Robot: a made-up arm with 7 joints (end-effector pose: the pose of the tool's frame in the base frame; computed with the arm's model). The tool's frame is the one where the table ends. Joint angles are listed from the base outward.
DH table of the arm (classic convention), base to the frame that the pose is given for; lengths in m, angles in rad. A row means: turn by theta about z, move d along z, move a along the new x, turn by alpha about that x. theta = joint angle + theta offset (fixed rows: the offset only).
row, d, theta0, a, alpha
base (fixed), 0, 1.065, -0.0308, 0
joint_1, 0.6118, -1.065, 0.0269, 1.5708
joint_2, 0.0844, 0, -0.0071, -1.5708
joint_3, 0.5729, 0, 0.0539, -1.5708
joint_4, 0.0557, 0, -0.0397, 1.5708
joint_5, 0.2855, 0, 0.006, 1.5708
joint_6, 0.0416, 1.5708, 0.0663, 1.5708
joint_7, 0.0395, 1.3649, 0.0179, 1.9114
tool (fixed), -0.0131, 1.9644, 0, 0
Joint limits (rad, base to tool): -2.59..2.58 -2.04..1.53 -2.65..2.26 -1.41..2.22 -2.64..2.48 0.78..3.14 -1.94..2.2
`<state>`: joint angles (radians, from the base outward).
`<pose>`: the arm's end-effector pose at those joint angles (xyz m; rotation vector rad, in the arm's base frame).
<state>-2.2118 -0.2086 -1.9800 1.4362 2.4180 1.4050 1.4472</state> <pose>-0.4179 0.2106 1.2309 -1.7098 -2.5564 0.4168</pose>
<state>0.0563 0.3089 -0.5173 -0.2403 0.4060 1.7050 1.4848</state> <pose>-0.3273 -0.0803 1.4165 0.4363 -2.3421 1.5305</pose>
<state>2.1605 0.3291 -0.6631 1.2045 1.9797 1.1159 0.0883</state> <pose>0.1472 0.2333 1.3576 2.3868 0.7861 1.7267</pose>
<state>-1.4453 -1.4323 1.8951 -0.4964 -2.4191 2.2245 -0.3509</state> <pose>-0.1426 -0.8592 0.8394 -1.3806 0.5787 -1.0788</pose>
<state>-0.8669 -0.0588 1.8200 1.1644 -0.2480 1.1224 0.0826</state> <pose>0.1599 0.1498 1.4001 -0.2255 -0.4009 1.2742</pose>
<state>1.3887 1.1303 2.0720 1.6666 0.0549 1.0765 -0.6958</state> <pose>-0.4072 -0.5768 0.6914 1.1187 1.6905 -1.1577</pose>
